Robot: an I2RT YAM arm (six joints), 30 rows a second.
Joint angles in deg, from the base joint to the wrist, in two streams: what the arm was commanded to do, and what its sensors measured. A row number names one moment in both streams.
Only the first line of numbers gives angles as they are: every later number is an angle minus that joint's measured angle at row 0.
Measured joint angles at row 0:
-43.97, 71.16, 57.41, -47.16, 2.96, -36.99
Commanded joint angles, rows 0 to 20:
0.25, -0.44, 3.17, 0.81, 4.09, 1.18
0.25, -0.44, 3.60, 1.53, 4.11, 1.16
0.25, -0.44, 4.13, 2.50, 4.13, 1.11
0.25, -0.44, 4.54, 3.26, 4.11, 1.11
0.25, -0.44, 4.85, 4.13, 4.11, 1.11
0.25, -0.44, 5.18, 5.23, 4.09, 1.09
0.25, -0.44, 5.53, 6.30, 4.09, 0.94
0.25, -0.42, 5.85, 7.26, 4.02, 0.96
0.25, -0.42, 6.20, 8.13, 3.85, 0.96
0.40, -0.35, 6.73, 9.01, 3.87, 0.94
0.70, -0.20, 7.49, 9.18, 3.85, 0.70
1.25, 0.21, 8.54, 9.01, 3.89, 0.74
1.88, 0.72, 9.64, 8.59, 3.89, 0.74
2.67, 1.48, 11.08, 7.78, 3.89, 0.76
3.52, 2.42, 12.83, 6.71, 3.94, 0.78
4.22, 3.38, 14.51, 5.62, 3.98, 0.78
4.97, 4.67, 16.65, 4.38, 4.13, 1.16
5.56, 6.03, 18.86, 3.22, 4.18, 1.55
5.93, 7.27, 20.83, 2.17, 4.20, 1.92
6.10, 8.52, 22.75, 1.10, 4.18, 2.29
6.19, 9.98, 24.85, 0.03, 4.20, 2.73
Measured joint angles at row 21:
5.58, 6.88, 19.80, 1.49, 4.15, 0.70
